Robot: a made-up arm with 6 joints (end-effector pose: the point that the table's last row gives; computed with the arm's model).
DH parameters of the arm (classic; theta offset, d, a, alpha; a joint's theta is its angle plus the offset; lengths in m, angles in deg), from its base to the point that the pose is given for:
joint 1: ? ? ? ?
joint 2: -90 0 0.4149 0
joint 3: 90 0.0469 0 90
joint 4: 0 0.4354 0 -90
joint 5: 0 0 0 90
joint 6: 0 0.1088 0 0
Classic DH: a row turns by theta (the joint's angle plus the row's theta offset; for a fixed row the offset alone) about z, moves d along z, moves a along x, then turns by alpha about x.
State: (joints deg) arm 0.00 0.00 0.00 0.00 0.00 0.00
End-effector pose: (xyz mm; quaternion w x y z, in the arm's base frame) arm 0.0 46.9 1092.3 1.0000 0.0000 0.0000 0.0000
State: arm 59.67 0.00 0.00 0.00 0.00 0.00
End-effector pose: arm -40.5 23.7 1092.3 0.8675 0.0000 0.0000 0.4975
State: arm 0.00 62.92 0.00 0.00 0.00 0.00
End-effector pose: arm 854.0 46.9 569.8 0.8530 0.0000 0.5219 0.0000
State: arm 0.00 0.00 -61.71 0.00 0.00 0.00
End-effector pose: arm -479.2 46.9 806.0 0.8585 0.0000 -0.5129 0.0000
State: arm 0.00 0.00 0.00 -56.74 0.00 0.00
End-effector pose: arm 0.0 46.9 1092.3 0.8799 0.0000 0.0000 -0.4752
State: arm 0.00 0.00 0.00 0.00 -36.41 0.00
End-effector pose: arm -64.6 46.9 1071.1 0.9499 0.0000 -0.3124 0.0000
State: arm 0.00 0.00 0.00 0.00 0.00 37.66
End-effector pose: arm 0.0 46.9 1092.3 0.9465 0.0000 0.0000 0.3228
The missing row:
joint 1: 0 0.1332 0 -90
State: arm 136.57 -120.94 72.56 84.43 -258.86 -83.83
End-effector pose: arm 373.1 -564.1 202.9 0.5160 -0.0850 -0.7220 0.4529
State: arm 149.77 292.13 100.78 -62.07 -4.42 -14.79
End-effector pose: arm 52.3 -93.3 748.2 0.7692 -0.2311 -0.1352 0.5802
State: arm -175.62 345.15 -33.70 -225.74 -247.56 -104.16
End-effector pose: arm 455.8 -84.4 742.4 0.1542 0.6176 -0.6976 0.3288
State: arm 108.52 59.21 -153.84 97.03 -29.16 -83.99
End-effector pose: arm 60.3 -162.0 309.2 0.1711 0.6250 -0.3390 0.6821
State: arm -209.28 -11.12 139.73 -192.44 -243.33 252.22
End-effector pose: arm -278.5 78.4 373.3 0.4163 0.1361 -0.0223 -0.8987
